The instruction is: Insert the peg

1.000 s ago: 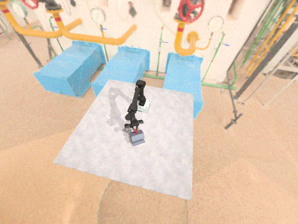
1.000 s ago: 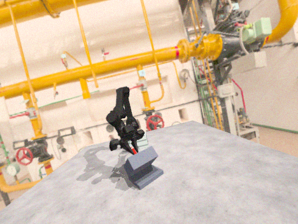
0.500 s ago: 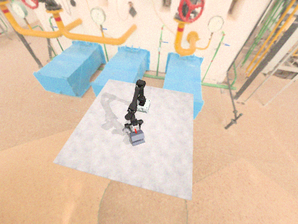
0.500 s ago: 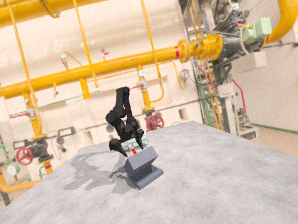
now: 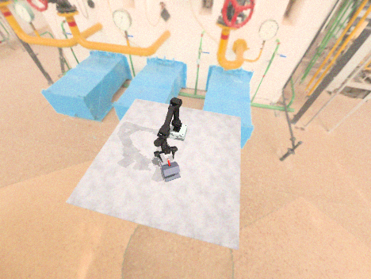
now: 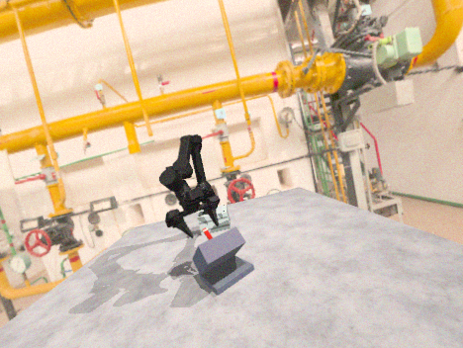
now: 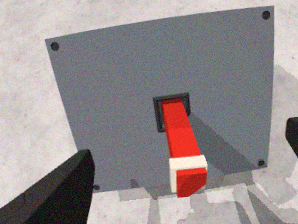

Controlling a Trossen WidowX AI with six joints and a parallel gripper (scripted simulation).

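Now: the red peg 10 mm below my gripper tip. Also, from my gripper tip: grey sloped panel (30 mm ahead, 30 mm to the left, 60 mm below).
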